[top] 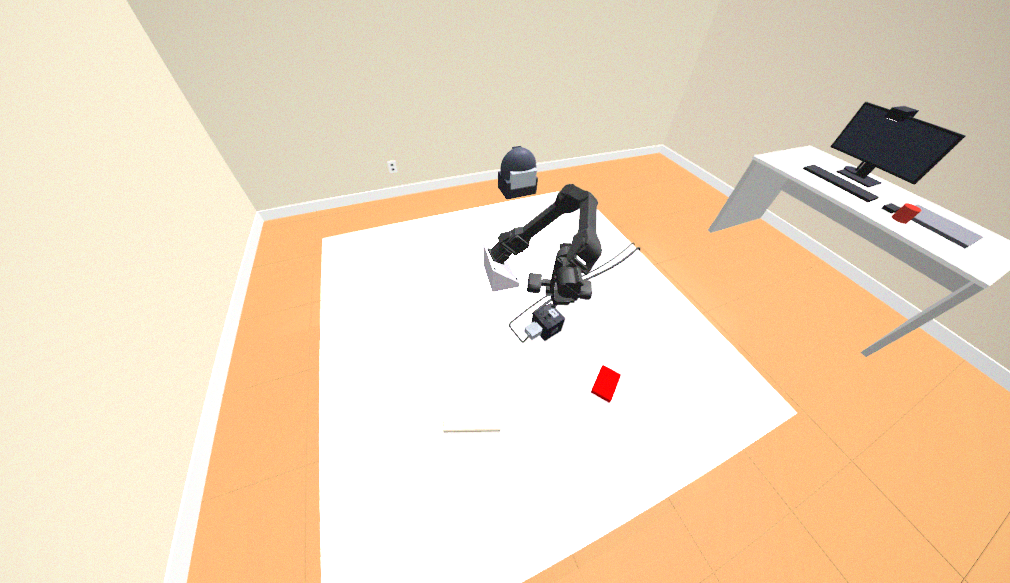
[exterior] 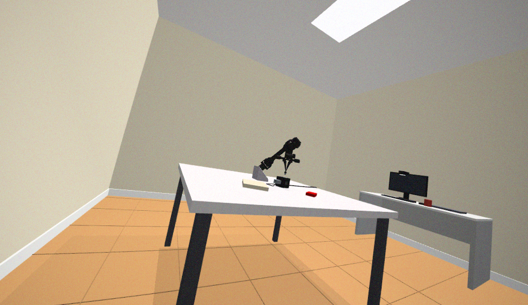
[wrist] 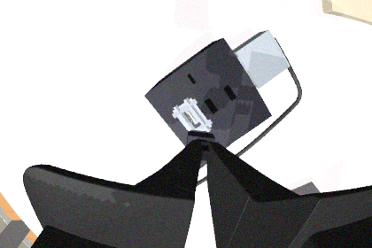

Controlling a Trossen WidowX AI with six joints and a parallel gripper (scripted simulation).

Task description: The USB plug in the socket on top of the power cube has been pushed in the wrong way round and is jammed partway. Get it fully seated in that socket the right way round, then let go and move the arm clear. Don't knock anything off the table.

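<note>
My gripper tip is 70 mm above the white socket frame and 10 mm to the right of it. From my gripper tip the other things lie so: flat tan board (310 mm to the right, 120 mm below, 120 mm ahead); red block (250 mm ahead, 120 mm below, 60 mm to the left).
</note>
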